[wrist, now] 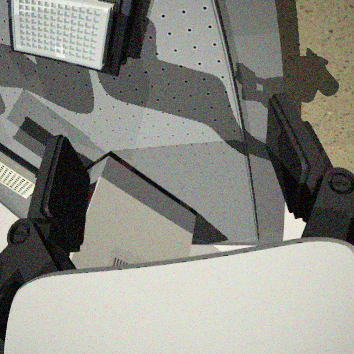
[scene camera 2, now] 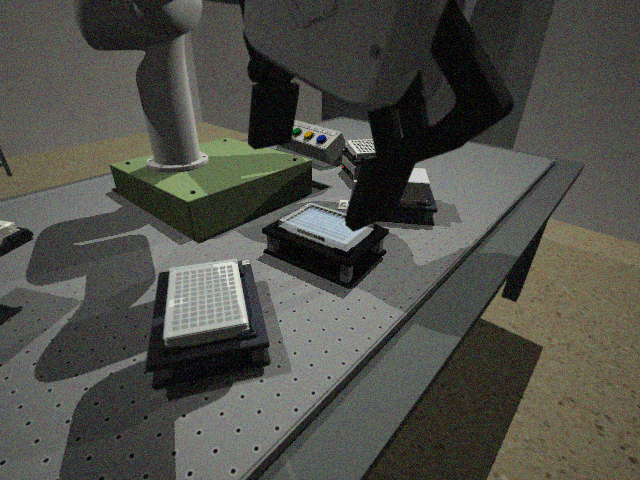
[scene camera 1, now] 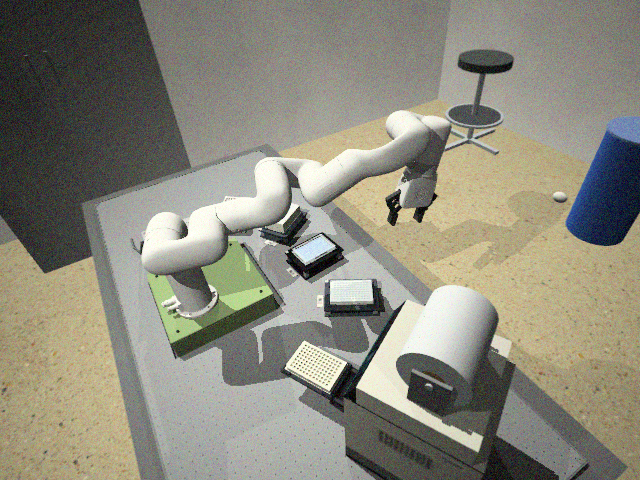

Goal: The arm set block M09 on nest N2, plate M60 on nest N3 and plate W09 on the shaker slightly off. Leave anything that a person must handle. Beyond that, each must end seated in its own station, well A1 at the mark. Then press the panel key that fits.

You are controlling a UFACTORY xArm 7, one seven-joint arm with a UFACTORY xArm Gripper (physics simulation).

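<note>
My gripper (scene camera 1: pixel 406 221) (scene camera 2: pixel 313 183) (wrist: pixel 169 136) is open and empty, high above the table's far side. A white well plate (scene camera 1: pixel 351 291) (scene camera 2: pixel 206 299) (wrist: pixel 60 32) sits on a dark nest (scene camera 2: pixel 206 364), slightly askew in scene camera 2. A clear-topped bluish plate (scene camera 1: pixel 314 249) (scene camera 2: pixel 315 223) lies on the middle nest (scene camera 2: pixel 305 258). A pale-topped piece (scene camera 1: pixel 287 219) (scene camera 2: pixel 419 176) rests on the nest behind. Another white plate (scene camera 2: pixel 360 147) tops the small shaker unit (scene camera 2: pixel 349 164), partly behind a finger. Station names and A1 marks are unreadable. The key panel (scene camera 2: pixel 325 149) shows green, yellow and blue keys.
A beige machine (scene camera 1: pixel 387 387) (wrist: pixel 140 210) with a large white roll (scene camera 1: pixel 449 330) stands at the near right. A cream plate (scene camera 1: pixel 316 365) (wrist: pixel 15 180) lies on its tray. The green base block (scene camera 1: pixel 232 279) (scene camera 2: pixel 248 175) carries the arm.
</note>
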